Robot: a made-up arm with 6 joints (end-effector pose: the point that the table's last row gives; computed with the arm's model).
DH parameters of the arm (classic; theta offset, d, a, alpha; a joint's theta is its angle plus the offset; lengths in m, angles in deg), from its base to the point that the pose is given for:
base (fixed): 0 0.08 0 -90
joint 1: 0 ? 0.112 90
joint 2: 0 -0.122 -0.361 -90
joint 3: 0 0.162 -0.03 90
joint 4: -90 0.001 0.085 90
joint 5: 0 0.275 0.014 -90
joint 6: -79.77 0 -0.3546 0
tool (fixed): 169.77 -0.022 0 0
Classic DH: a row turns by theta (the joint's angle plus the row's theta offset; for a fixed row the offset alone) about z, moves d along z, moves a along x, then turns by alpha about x.
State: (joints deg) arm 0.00 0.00 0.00 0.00 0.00 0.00
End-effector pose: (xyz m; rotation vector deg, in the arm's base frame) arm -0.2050 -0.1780 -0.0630 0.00 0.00 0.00
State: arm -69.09 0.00 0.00 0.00 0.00 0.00
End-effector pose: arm 0.0604 -0.1780 -0.1626 0.00 -69.09 0.00
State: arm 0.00 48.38 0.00 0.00 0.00 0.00
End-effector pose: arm -0.1927 -0.4573 -0.0630 0.00 0.00 48.38
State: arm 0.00 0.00 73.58 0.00 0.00 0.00
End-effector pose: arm -0.2567 -0.1780 -0.0901 0.00 73.58 0.00
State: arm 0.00 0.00 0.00 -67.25 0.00 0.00
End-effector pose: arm -0.2836 -0.2241 -0.0630 0.00 0.00 -67.25
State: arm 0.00 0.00 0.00 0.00 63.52 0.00
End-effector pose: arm -0.2050 -0.2249 -0.0946 -63.52 0.00 0.00
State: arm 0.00 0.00 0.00 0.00 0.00 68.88
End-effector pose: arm -0.4870 0.1072 -0.0630 0.00 0.00 68.88
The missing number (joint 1, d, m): -0.304
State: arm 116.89 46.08 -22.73 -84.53 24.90 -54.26
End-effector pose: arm 0.0685 -0.7247 0.6081 -91.96 84.16 -53.53
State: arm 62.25 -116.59 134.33 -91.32 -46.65 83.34
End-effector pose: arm -0.0387 -0.2458 -0.6750 25.97 89.92 -142.48
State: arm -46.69 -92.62 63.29 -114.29 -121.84 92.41
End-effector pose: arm 0.4048 -0.1858 0.6614 -30.21 -54.96 -103.51
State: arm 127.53 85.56 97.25 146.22 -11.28 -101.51
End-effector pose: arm -0.2604 -0.7835 0.6564 -51.77 -67.61 -74.45
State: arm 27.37 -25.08 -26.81 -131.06 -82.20 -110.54
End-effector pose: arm 0.0202 0.1840 -0.3765 -91.74 43.48 78.19
